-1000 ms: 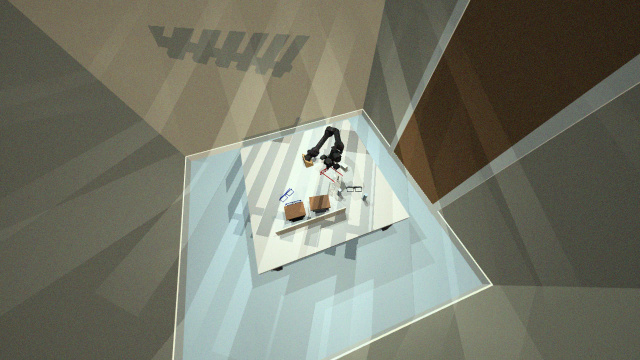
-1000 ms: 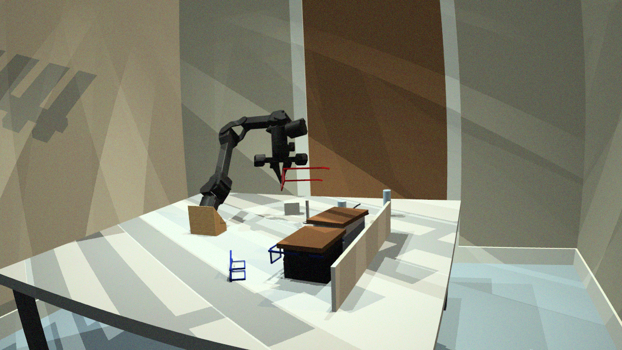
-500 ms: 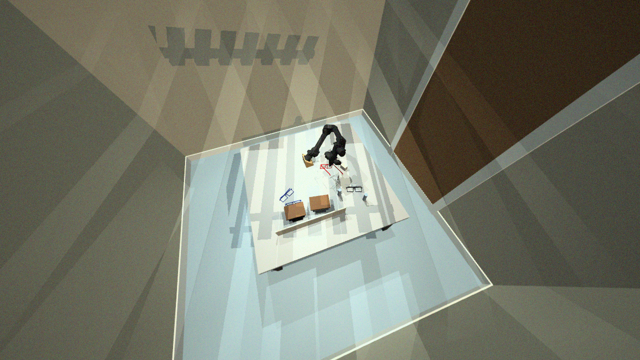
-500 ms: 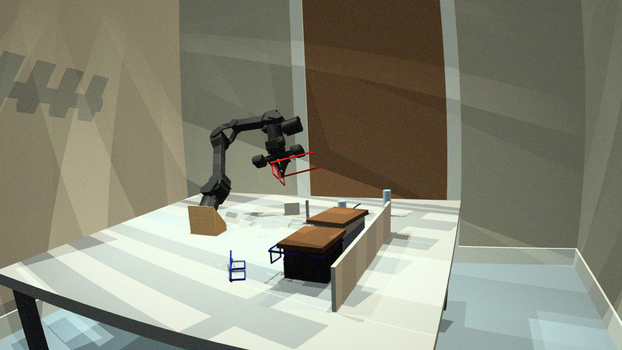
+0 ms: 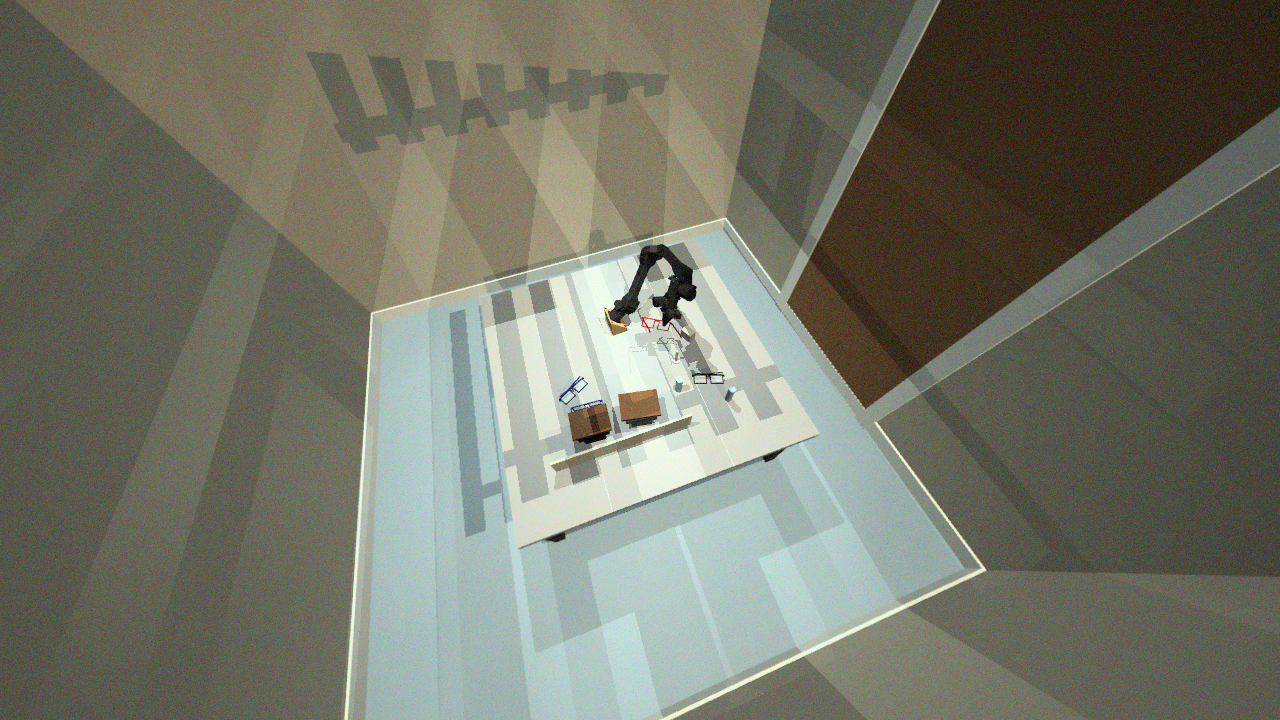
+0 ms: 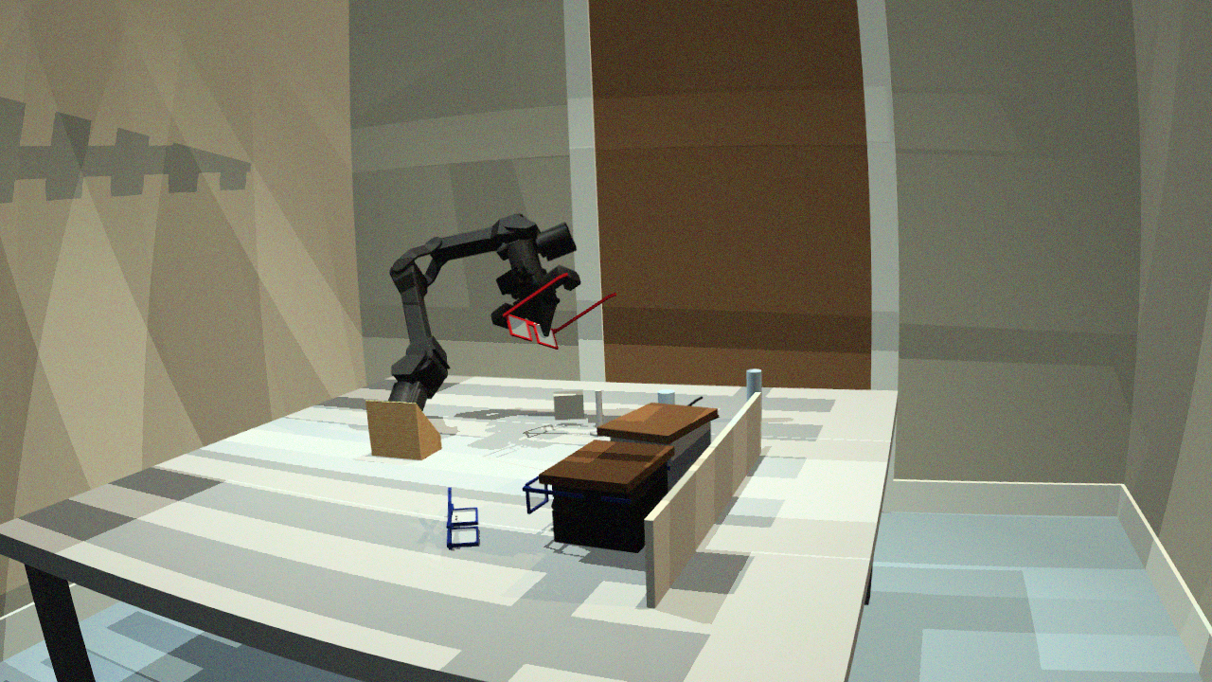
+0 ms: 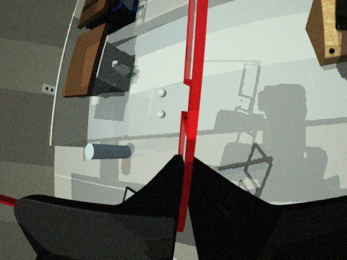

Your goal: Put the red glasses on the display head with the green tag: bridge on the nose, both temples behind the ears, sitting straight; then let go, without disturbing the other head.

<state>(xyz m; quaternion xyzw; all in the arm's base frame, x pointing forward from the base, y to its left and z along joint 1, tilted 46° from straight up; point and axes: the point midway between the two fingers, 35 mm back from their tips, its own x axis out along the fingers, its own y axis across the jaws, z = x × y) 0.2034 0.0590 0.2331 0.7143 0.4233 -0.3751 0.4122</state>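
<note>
The display head lies 27 cm ahead of my gripper tip, 19 cm to the right of it and 14 cm below it. Also, from my gripper tip: thin post (8 cm ahead, 4 cm to the left, 17 cm below); then beige board (42 cm ahead, 30 cm to the right, 14 cm below).
</note>
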